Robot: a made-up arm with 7 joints.
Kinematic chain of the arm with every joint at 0, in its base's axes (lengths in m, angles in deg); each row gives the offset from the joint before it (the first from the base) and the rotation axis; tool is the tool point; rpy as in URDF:
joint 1: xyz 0 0 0.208 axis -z
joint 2: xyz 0 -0.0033 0.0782 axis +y
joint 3: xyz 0 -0.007 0.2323 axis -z
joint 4: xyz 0 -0.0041 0.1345 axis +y
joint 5: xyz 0 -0.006 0.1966 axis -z
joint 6: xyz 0 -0.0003 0.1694 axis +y
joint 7: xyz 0 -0.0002 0.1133 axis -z
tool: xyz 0 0 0 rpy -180 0 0
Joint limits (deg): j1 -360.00..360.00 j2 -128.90..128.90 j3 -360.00..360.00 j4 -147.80..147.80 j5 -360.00..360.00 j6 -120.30..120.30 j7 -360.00..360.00
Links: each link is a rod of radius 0.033 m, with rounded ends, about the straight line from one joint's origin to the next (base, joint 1, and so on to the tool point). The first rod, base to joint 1, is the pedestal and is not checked.
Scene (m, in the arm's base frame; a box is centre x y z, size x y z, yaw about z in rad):
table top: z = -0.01
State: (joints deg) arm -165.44 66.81 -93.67 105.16 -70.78 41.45 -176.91
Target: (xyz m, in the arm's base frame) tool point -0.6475 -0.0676 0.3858
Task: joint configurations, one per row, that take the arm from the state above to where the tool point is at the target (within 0.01 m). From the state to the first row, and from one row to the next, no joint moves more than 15 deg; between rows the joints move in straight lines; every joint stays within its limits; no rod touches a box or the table.
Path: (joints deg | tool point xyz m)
1: -158.31 70.63 -90.22 94.02 -72.10 38.95 -176.91 | -0.4188 -0.3079 0.4458
2: -151.18 74.45 -86.77 82.88 -73.42 36.44 -176.91 | -0.5503 -0.2087 0.4219
3: -144.06 78.27 -83.32 71.74 -74.73 33.94 -176.91 | -0.6475 -0.0677 0.3858

